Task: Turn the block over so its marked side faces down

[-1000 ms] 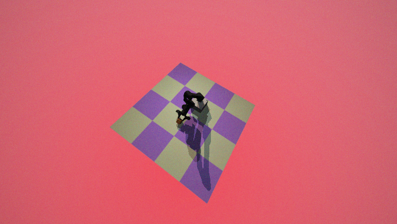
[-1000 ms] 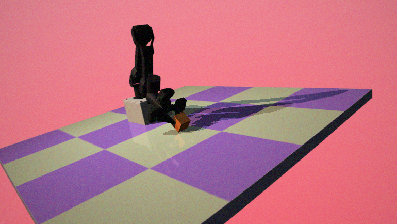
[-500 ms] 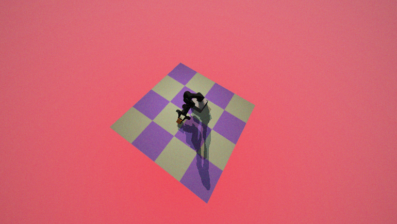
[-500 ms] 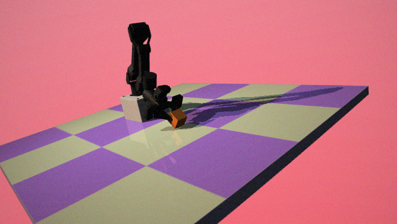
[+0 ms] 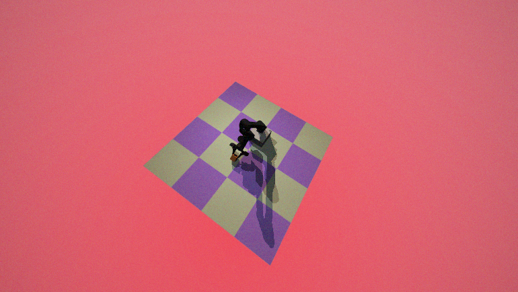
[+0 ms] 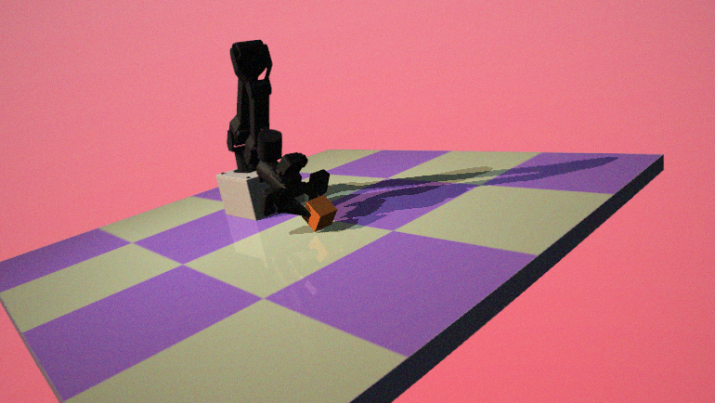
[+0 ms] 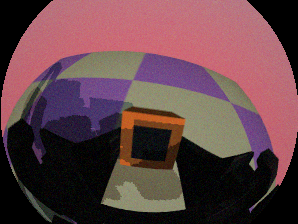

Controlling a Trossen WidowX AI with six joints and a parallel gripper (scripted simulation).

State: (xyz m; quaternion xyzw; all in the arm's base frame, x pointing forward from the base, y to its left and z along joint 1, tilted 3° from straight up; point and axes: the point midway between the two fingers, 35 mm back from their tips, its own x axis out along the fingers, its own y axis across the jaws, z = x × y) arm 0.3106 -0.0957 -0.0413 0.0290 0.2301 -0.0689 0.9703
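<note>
Now: gripper tip 10 mm past the orange block.
</note>
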